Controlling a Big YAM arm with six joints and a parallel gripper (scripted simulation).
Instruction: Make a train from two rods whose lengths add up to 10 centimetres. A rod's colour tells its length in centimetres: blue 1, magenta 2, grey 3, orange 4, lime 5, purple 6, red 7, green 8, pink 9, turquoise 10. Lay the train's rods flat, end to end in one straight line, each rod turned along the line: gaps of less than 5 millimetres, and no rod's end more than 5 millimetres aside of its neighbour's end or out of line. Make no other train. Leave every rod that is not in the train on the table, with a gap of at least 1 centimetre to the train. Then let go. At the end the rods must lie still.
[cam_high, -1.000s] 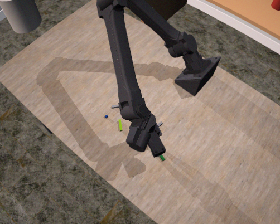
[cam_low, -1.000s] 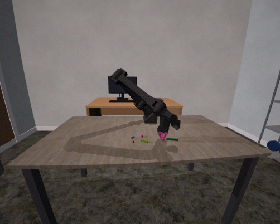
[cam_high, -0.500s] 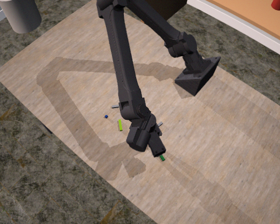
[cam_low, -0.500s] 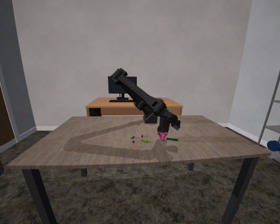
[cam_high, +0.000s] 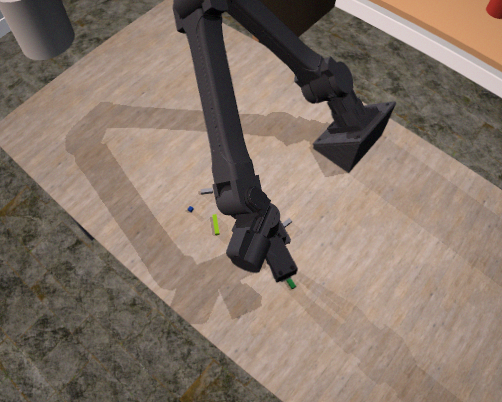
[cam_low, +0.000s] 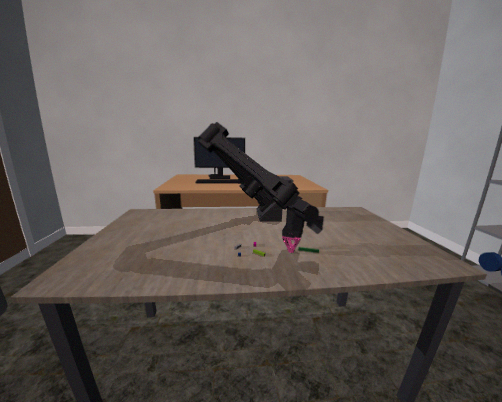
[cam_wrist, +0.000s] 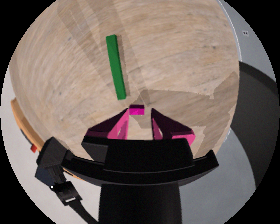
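My gripper is now 70 mm to the right of the green rod and 10 mm above it. The rest, counted from my hand: blue rod: 20 mm ahead, 200 mm to the right, 10 mm below; then lime rod: 10 mm ahead, 130 mm to the right, 10 mm below.
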